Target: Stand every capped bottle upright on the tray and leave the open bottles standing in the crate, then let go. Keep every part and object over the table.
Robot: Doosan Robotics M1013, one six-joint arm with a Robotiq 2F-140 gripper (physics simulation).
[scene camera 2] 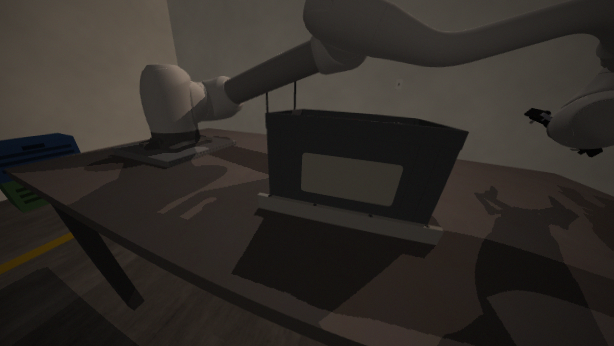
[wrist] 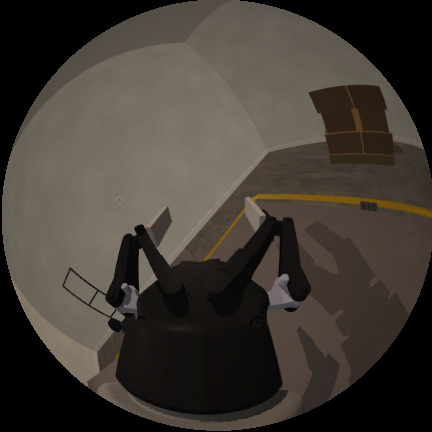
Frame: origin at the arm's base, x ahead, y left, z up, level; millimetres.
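Seen in the pictures: gripper, fingertip midpoint: (wrist: 206, 209); arm's base, origin of the base link: (scene camera 2: 178, 143).
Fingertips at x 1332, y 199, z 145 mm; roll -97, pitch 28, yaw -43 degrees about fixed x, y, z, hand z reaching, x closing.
Note:
Pixels of each thing's top centre, then the offset from my fingertips to it. "pt": a spot on its surface instead.
- dark crate, middle of its top: (scene camera 2: 356, 115) dx -688, dy -345, dz +8 mm
- pale low strip, surface spot: (scene camera 2: 345, 216) pt dx -684, dy -449, dz -145 mm
A dark crate (scene camera 2: 285, 155) with a pale rectangular panel on its near side stands mid-table in the scene view. Its inside is hidden by the walls. A pale low strip (scene camera 2: 345, 216) runs along its foot; I cannot tell whether it is part of the tray. No bottle, capped or open, can be made out in either view. My gripper (wrist: 206, 209) is open, with its two pads wide apart and no object between them in the wrist view. In the scene view dark parts of it show at the far right, partly hidden by the arm's wrist, to the right of the crate and above its height.
The arm's base (scene camera 2: 167, 105) stands at the table's back left, and its links pass above the crate. Two thin dark posts rise behind the crate. Blue (scene camera 2: 37, 155) and green (scene camera 2: 24, 196) bins are beyond the table's left edge. Stacked cardboard boxes (wrist: 342, 122) stand by the wall.

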